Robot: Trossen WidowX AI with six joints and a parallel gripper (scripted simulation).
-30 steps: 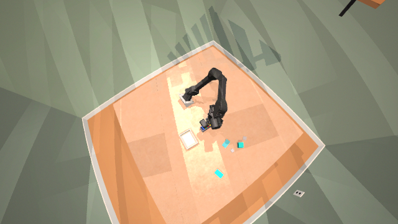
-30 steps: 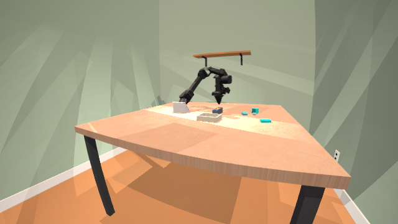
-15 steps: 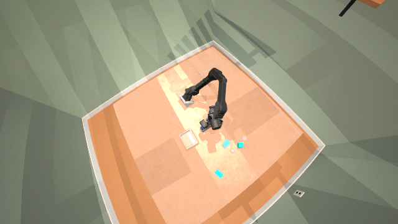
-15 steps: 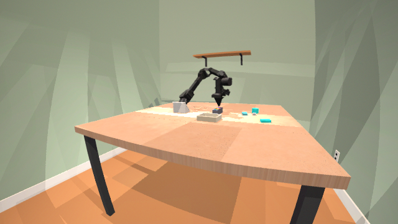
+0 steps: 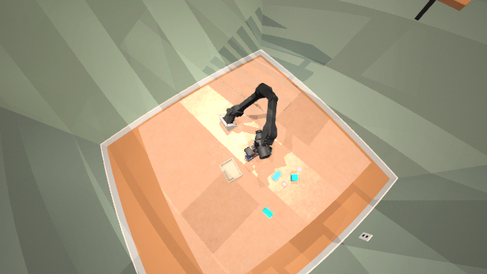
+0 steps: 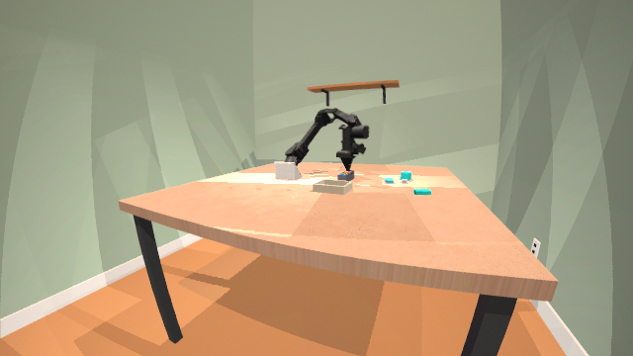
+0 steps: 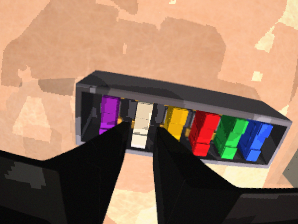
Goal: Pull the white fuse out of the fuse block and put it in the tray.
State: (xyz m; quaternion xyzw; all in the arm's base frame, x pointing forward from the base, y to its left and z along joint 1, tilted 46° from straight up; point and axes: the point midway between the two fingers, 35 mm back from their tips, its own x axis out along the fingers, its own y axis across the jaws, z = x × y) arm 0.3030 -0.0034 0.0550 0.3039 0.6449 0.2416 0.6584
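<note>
The white fuse lies 2 cm below my gripper tip. From my gripper tip the other things lie so: tray 1 cm behind, 22 cm to the right, 4 cm below.
</note>
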